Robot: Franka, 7 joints.
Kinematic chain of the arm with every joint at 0, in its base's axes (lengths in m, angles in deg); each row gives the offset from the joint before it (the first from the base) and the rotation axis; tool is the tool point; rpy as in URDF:
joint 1: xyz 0 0 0.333 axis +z
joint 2: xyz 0 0 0 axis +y
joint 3: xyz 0 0 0.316 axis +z
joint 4: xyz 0.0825 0 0 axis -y
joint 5: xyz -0.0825 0 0.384 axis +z
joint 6: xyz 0 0 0 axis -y
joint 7: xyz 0.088 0 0 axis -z
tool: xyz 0 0 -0.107 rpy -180 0 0
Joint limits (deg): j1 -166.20..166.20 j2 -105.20..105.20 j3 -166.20..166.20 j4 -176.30..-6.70 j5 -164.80..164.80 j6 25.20..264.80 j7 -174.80..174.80
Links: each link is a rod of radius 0.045 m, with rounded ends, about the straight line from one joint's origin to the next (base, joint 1, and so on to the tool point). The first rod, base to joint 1, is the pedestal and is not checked.
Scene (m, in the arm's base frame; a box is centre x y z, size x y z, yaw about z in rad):
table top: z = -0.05
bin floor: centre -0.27 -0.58 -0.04 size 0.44 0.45 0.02 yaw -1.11
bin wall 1: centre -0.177 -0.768 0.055 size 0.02 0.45 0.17 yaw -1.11
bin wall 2: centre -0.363 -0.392 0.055 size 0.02 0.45 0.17 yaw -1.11
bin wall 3: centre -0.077 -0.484 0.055 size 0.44 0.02 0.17 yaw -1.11
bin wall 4: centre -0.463 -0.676 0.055 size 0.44 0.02 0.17 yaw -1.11
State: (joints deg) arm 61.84 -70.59 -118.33 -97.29 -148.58 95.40 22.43
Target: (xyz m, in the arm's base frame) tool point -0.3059 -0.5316 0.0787
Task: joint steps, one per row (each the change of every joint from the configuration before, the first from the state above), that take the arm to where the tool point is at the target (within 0.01 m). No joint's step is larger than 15 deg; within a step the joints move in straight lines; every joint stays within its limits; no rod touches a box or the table.
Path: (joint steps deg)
1: -4.64 3.69 5.60 6.46 -3.54 12.29 1.75
2: -4.64 3.68 5.60 6.46 -3.55 12.29 1.75
3: -4.64 3.69 5.60 6.46 -3.54 12.29 1.75
4: -4.38 0.32 -10.03 -7.97 4.36 -11.45 -1.31
5: -4.39 0.32 -10.04 -7.96 4.37 -11.45 -1.32
6: -4.39 0.32 -10.04 -7.97 4.36 -11.45 -1.31
7: -4.39 0.32 -10.03 -7.96 4.36 -11.45 -1.31

